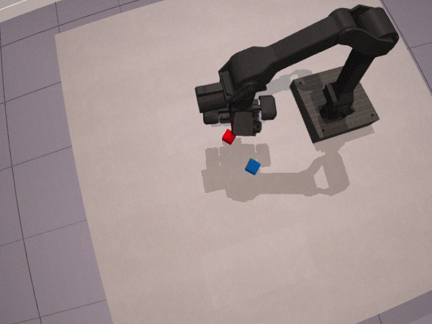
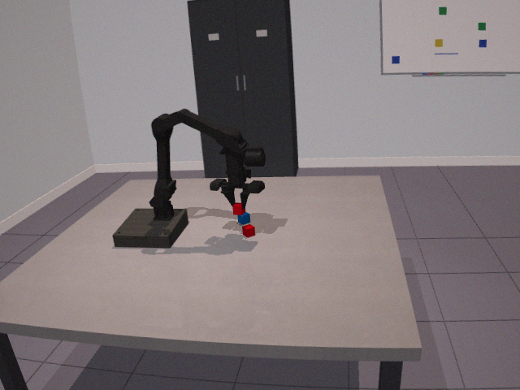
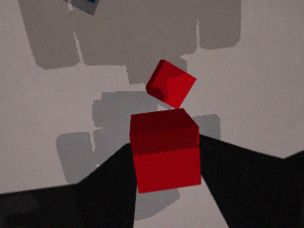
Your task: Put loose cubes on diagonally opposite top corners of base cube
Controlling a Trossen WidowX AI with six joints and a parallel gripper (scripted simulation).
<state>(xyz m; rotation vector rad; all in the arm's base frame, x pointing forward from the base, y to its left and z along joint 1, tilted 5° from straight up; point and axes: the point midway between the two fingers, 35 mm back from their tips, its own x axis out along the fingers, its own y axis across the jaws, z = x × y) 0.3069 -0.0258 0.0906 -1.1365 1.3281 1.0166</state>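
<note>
My gripper tip is 2 cm past the blue cube, 13 cm to the right of it and 9 cm above it.
</note>
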